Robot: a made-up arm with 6 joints. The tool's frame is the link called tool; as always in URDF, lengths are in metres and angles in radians. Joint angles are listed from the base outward.
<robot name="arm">
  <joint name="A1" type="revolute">
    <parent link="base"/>
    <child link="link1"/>
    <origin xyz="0 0 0.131" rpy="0 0 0"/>
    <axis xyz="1 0 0"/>
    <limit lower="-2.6" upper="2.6"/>
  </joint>
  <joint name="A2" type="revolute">
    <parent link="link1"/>
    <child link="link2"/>
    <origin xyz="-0.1 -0.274 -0.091" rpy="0 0 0"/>
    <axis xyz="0 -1 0"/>
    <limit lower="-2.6" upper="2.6"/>
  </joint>
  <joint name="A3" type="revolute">
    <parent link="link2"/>
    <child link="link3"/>
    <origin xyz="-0.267 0.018 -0.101" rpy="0 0 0"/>
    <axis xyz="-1 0 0"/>
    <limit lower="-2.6" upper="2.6"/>
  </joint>
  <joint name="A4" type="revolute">
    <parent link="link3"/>
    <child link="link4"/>
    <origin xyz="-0.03 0.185 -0.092" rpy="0 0 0"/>
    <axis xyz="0 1 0"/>
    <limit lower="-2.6" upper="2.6"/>
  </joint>
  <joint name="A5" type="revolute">
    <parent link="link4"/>
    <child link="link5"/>
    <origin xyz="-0.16 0.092 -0.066" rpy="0 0 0"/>
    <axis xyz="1 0 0"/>
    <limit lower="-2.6" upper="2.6"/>
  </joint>
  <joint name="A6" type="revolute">
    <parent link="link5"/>
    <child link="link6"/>
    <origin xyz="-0.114 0.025 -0.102" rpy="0 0 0"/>
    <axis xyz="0 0 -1"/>
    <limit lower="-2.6" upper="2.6"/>
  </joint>
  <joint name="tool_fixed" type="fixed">
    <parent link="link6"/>
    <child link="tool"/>
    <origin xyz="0.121 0.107 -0.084" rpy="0 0 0"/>
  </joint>
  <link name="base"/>
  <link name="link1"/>
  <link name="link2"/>
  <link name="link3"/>
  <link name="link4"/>
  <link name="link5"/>
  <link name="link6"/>
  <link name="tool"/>
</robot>
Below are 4 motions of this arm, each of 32 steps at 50 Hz.
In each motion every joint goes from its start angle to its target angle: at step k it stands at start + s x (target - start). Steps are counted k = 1, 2, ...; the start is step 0. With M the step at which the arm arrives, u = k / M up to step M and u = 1 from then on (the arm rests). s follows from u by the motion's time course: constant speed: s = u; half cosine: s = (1 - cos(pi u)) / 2; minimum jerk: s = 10 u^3 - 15 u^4 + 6 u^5.
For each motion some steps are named. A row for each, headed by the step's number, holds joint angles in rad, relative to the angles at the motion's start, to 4 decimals.
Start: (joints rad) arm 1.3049 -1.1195 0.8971 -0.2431 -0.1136 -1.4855
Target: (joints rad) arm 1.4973 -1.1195 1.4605 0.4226 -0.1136 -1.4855
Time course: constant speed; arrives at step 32
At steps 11, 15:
11: 0.0661 0.0000 0.1937 0.2288 0.0000 0.0000
15: 0.0902 0.0000 0.2641 0.3120 0.0000 0.0000

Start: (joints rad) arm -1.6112 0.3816 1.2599 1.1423 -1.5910 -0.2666
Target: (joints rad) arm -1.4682 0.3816 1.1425 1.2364 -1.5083 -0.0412
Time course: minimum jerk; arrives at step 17
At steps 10, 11, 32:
10: 0.0947 0.0000 -0.0777 0.0623 0.0548 0.1492
11: 0.1087 0.0000 -0.0893 0.0715 0.0629 0.1714
32: 0.1430 0.0000 -0.1174 0.0941 0.0827 0.2254

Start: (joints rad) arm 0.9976 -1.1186 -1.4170 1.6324 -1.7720 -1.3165
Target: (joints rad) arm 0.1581 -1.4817 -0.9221 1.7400 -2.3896 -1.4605
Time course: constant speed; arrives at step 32
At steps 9, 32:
9: -0.2361 -0.1021 0.1392 0.0303 -0.1737 -0.0405
32: -0.8395 -0.3631 0.4949 0.1076 -0.6176 -0.1440

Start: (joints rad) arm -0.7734 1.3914 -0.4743 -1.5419 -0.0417 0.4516
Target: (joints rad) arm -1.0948 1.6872 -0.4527 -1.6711 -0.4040 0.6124
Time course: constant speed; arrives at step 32
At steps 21, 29, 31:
21: -0.2109 0.1941 0.0142 -0.0848 -0.2378 0.1055
29: -0.2913 0.2681 0.0196 -0.1171 -0.3283 0.1457
31: -0.3114 0.2866 0.0209 -0.1252 -0.3510 0.1558

